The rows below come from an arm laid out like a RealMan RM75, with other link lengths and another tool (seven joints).
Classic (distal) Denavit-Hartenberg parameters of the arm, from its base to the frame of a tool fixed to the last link. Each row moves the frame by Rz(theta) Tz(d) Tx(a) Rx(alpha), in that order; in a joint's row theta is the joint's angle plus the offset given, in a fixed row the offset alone. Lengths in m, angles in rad.
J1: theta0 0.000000; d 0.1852; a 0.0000; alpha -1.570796
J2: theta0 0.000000; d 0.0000; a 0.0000; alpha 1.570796
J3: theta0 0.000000; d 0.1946; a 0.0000; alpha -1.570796
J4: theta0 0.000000; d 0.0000; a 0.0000; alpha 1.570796
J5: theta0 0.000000; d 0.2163; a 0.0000; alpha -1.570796
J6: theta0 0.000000; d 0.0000; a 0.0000; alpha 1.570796
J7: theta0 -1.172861; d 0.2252; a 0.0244; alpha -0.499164
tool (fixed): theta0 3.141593; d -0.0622; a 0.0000; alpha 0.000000
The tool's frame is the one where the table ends.
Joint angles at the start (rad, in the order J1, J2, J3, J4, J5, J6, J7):
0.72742 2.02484 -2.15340 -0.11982 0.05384 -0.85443 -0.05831
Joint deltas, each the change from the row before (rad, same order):
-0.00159 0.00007 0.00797 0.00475 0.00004 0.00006 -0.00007
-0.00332 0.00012 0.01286 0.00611 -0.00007 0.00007 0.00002
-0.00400 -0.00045 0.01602 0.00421 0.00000 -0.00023 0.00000
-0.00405 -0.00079 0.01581 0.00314 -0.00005 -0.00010 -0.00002
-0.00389 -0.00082 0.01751 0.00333 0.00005 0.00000 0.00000
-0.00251 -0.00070 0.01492 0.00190 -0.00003 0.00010 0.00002
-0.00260 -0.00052 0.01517 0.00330 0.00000 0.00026 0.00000
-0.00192 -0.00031 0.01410 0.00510 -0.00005 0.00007 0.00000
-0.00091 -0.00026 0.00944 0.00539 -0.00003 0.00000 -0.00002
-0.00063 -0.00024 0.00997 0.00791 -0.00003 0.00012 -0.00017
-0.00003 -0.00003 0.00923 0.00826 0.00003 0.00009 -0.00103
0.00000 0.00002 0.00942 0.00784 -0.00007 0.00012 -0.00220
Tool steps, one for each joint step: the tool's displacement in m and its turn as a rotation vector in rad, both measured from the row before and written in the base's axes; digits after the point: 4 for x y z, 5 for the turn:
0.0023 0.0003 0.0015 0.00577 0.00165 -0.00868
0.0036 0.0003 0.0023 0.00902 0.00371 -0.01362
0.0034 0.0005 0.0029 0.01139 0.00660 -0.01406
0.0031 0.0005 0.0029 0.01138 0.00676 -0.01328
0.0032 0.0007 0.0032 0.01261 0.00763 -0.01417
0.0022 0.0007 0.0027 0.01067 0.00698 -0.01060
0.0027 0.0006 0.0027 0.01075 0.00631 -0.01205
0.0030 0.0004 0.0025 0.00984 0.00485 -0.01218
0.0025 0.0002 0.0018 0.00659 0.00207 -0.00934
0.0033 0.0000 0.0020 0.00689 0.00074 -0.01136
0.0030 0.0000 0.0017 0.00636 -0.00035 -0.01030
0.0028 0.0000 0.0017 0.00652 -0.00097 -0.00940

